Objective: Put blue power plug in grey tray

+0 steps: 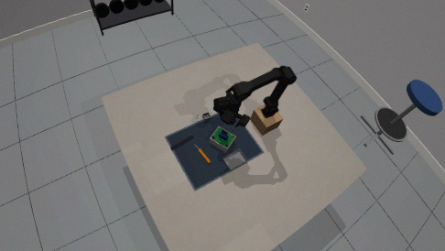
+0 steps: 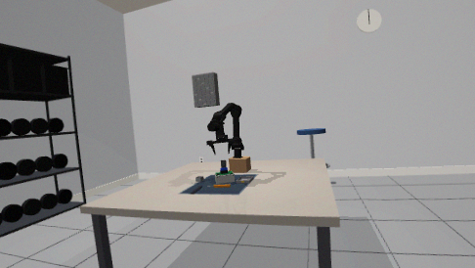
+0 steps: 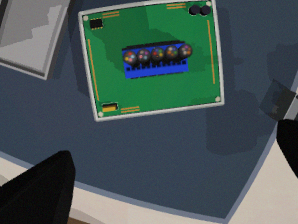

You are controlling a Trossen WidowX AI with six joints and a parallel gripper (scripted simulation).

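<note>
Now: the blue power plug 2 cm ahead of my gripper tip, 2 cm to the left of it and 9 cm below it. Round my gripper tip: dark blue mat: 7 cm ahead, 2 cm to the left, 17 cm below; dark spudger bar: 24 cm ahead, 6 cm to the right, 17 cm below.
</note>
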